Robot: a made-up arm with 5 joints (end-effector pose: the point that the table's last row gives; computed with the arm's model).
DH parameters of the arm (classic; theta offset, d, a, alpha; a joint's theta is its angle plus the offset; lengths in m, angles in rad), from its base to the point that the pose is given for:
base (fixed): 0.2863 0 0.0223 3.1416
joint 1: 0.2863 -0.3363 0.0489 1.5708
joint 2: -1.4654 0 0.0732 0
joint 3: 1.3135 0 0.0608 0
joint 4: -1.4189 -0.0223 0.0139 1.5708
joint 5: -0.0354 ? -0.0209 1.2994
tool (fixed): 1.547 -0.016 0 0
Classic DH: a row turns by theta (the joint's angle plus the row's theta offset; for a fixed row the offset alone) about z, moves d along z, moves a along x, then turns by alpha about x.
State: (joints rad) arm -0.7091 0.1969 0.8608 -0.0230 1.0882
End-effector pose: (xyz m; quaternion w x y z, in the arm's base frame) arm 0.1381 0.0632 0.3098 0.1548 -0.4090 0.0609 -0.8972
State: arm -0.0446 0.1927 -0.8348 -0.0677 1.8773
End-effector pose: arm 0.1717 -0.0336 0.4861 0.0203 -0.4711 0.1159 0.8742
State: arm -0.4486 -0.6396 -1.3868 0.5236 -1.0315
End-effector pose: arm -0.0134 -0.0066 0.5009 0.5799 0.0029 0.8139 -0.0360
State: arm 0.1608 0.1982 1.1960 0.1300 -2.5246
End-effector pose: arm 0.1484 -0.0383 0.2999 0.6499 -0.3152 -0.5283 -0.4464
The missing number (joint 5, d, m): -0.0463
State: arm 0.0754 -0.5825 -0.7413 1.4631 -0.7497
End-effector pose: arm 0.0940 0.0042 0.4647 0.2071 -0.0486 -0.9035 0.3722
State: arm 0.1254 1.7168 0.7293 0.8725 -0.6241
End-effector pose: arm 0.0501 0.0054 0.2747 0.8746 0.4491 0.1771 -0.0445
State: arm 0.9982 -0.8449 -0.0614 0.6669 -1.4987
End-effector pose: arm 0.0596 -0.0545 0.4831 0.0226 -0.4721 -0.8812 0.0077
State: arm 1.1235 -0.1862 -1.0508 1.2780 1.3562
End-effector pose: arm 0.0316 -0.1045 0.4608 0.5512 -0.1616 -0.0454 0.8173
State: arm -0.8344 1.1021 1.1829 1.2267 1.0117
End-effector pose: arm 0.0723 0.0163 0.3390 0.2740 0.8300 0.4813 0.0662
